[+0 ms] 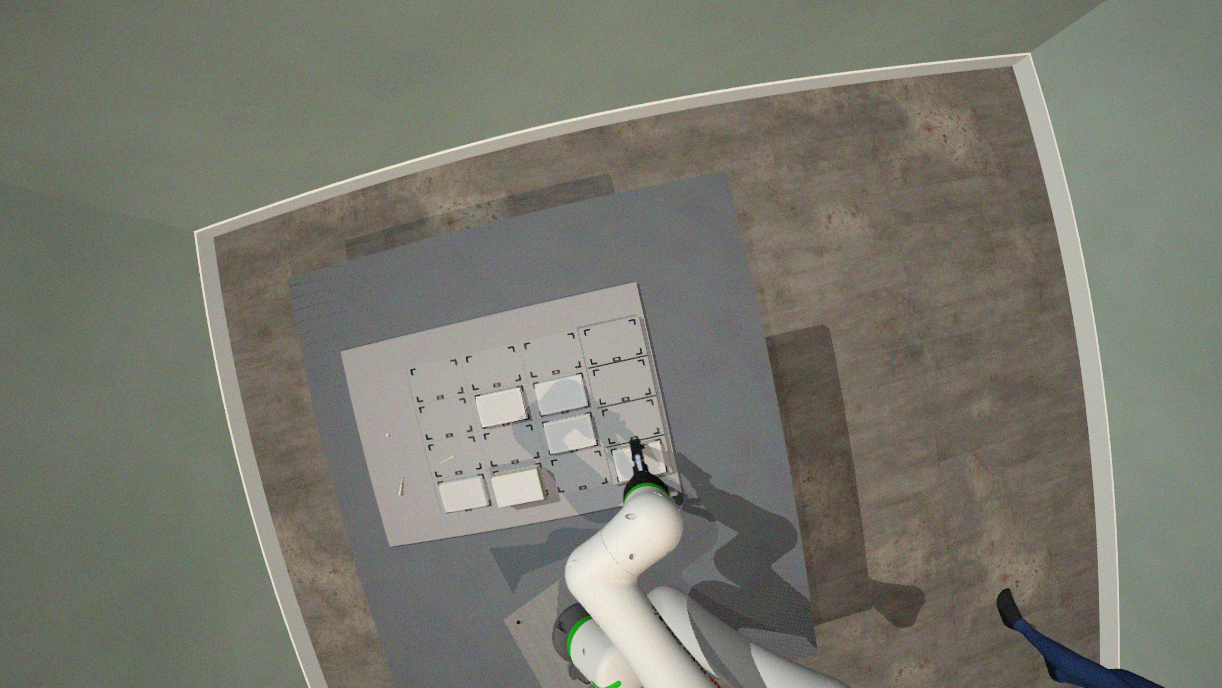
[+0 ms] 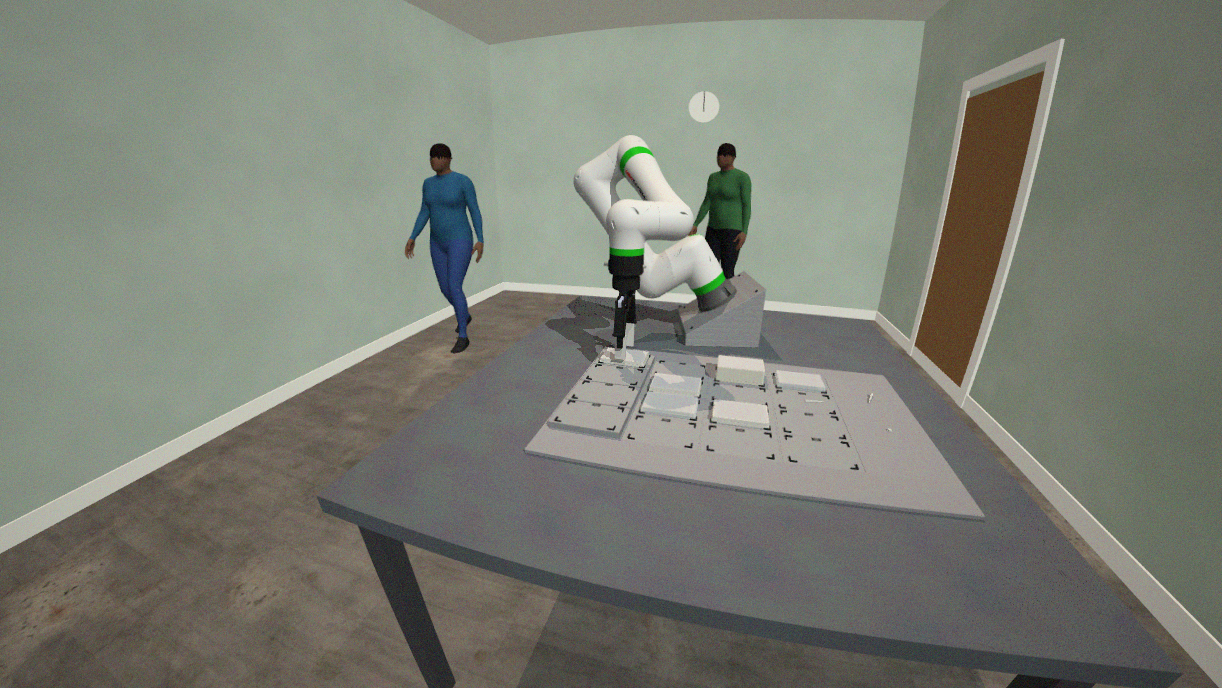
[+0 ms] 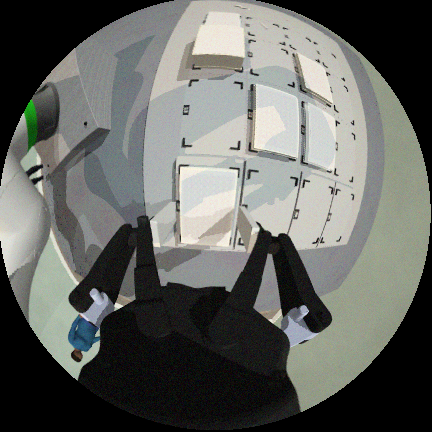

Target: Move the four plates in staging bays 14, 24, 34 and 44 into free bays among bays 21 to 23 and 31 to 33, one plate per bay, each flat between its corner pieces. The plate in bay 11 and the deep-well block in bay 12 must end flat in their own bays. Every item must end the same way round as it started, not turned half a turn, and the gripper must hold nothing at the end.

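Places are measured from the arm's base along level axes (x right, y up, z back), in centimetres.
Where they show: gripper, fingertip midpoint: [image 2: 624,351] [image 3: 206,213]; arm's base, link origin: [image 1: 579,631] [image 2: 717,299].
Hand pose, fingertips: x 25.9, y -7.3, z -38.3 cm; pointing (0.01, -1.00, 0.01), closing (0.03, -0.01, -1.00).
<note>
Things, the pixels of their top centre, and the offset from my fingertips. "pt": a spot on its surface instead. Level surfaces: height alone.
- white plate, top centre: [image 3: 205,210] [image 1: 639,462] [image 2: 625,354] dx -0.1, dy -0.9, dz +0.1 cm
- bay 23, surface spot: [image 3: 276,122] [image 2: 672,380] [image 1: 573,435] pt dx -15.1, dy -2.4, dz -10.7 cm
- bay 33, surface spot: [image 3: 320,136] [image 2: 669,399] [image 1: 562,398] pt dx -15.5, dy -2.4, dz -20.8 cm
- bay 32, surface spot: [image 2: 740,413] [image 1: 499,403] [image 3: 320,78] pt dx -32.1, dy -2.4, dz -23.6 cm
- bay 11, surface spot: [image 2: 800,381] [image 1: 461,489] pt dx -49.1, dy -2.4, dz -3.2 cm
- taller deep-well block, top centre: [image 3: 219,36] [image 1: 517,488] [image 2: 741,362] dx -32.9, dy +0.4, dz -0.9 cm
- light board, surface spot: [image 2: 906,478] pt dx -63.9, dy -3.8, dz -39.5 cm
- grey table, surface height: dy -4.8 cm
A white plate [image 1: 654,459] [image 2: 637,358] [image 3: 208,200] lies flat in staging bay 14, on the raised staging strip. My gripper [image 1: 637,462] [image 2: 625,346] [image 3: 206,213] points down over this plate, open and empty, one finger beyond each long side. Staging bays 24, 34 and 44 hold no plate. Plates lie flat in bay 23 [image 1: 570,434] [image 2: 675,384] [image 3: 276,122], bay 33 [image 1: 560,394] [image 2: 670,404] [image 3: 320,136] and bay 32 [image 1: 501,407] [image 2: 740,413] [image 3: 314,78]. The plate in bay 11 [image 1: 462,493] [image 2: 800,381] and the taller deep-well block [image 1: 517,486] [image 2: 740,369] [image 3: 219,42] sit flat.
The bays are on a light board [image 1: 367,384] [image 2: 906,478] on the grey table [image 1: 684,256] [image 2: 598,529]. The arm's base stand [image 2: 726,329] [image 3: 90,105] is close behind the board. Two small slender light marks or items show on the board's side near bays 21 and 11. Two people stand beyond the table.
</note>
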